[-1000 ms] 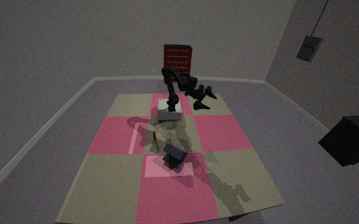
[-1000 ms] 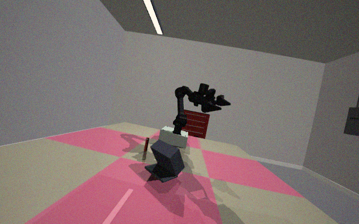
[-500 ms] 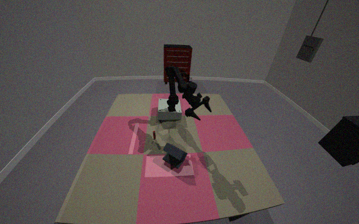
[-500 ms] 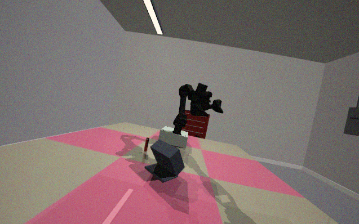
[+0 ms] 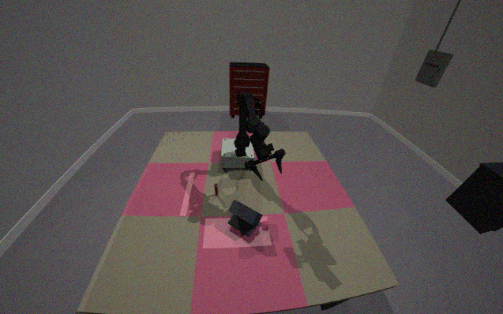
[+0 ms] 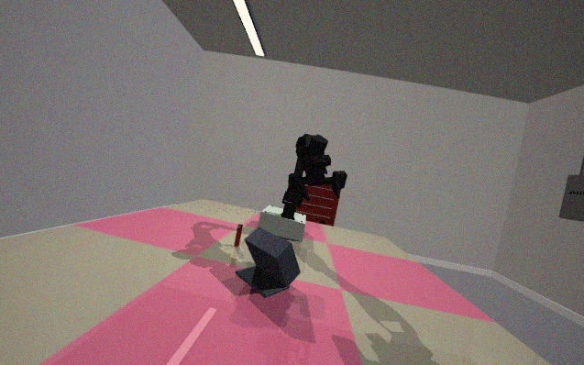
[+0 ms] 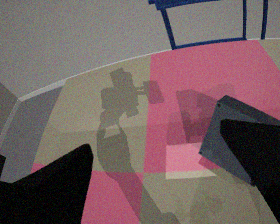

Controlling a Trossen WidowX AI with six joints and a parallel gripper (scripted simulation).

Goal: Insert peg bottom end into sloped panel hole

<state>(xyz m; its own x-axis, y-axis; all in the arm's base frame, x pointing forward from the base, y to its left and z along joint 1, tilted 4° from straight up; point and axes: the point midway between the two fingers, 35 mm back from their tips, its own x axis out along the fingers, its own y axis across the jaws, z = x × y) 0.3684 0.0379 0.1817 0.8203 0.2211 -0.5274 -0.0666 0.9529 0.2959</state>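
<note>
Now: the red peg 16 cm behind my gripper tip, 24 cm to the right of it and 18 cm below it. Round my gripper tip: dark grey sloped panel: 4 cm ahead, 12 cm to the right, 18 cm below.
</note>
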